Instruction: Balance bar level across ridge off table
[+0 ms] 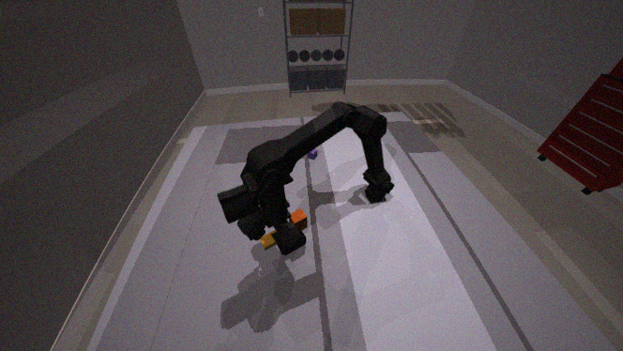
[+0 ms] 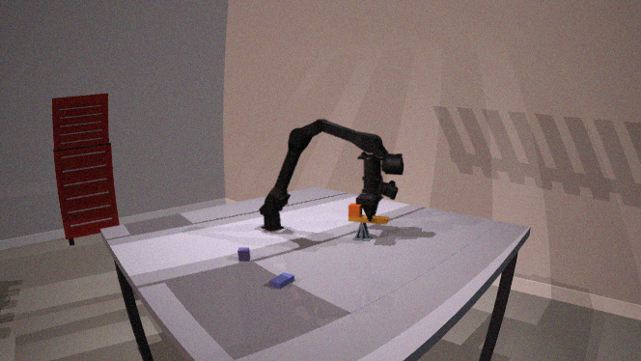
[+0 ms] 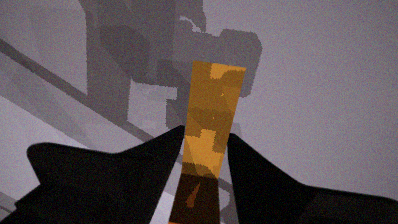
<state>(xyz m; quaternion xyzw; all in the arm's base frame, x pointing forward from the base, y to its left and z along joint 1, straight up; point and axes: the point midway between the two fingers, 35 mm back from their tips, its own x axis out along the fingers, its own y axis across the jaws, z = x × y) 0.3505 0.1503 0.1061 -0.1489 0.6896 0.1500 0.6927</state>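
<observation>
My gripper tip is 3 cm past the yellow-orange bar, 1 cm to the left of it and 1 cm below it. The rest, counted from my gripper tip: purple cube 41 cm to the right, 15 cm behind, 6 cm below; then flat blue block 43 cm to the right, 6 cm below, 6 cm ahead.
</observation>
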